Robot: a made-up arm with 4 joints.
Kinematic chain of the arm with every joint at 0, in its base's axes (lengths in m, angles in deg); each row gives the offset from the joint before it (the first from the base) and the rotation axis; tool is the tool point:
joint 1: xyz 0 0 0.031 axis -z
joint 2: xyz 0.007 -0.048 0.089 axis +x
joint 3: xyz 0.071 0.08 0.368 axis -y
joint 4: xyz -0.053 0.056 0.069 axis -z
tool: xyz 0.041 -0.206 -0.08
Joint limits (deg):
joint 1: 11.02..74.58
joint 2: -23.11..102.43
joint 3: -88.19..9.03
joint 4: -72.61..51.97
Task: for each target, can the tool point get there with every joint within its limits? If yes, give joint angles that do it. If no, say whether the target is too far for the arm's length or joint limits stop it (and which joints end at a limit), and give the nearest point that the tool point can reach.
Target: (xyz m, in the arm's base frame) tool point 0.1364 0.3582 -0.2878
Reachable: no: joint limits stop it (at a limit: joint 1, joint 2, joint 4) | nearest point 0.0999 0.1227 0.2702 | short by 0.607 m
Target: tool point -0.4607 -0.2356 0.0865
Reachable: yes | joints 65.93 85.97 -68.15 26.76
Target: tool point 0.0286 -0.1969 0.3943
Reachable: yes | joints 25.81 17.63 -56.78 -27.29
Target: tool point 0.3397 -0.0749 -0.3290
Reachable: no: joint limits stop it (at a limit: joint 1, joint 2) | nearest point 0.0610 -0.3622 0.0252 | short by 0.534 m
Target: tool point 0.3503 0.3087 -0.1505
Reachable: no: joint limits stop it (at a limit: joint 1, joint 2, joint 4) | nearest point 0.1680 0.1151 0.2832 | short by 0.509 m
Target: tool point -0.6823 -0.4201 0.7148
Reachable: no: too far | nearest point -0.4159 -0.2561 0.4676 | short by 0.399 m
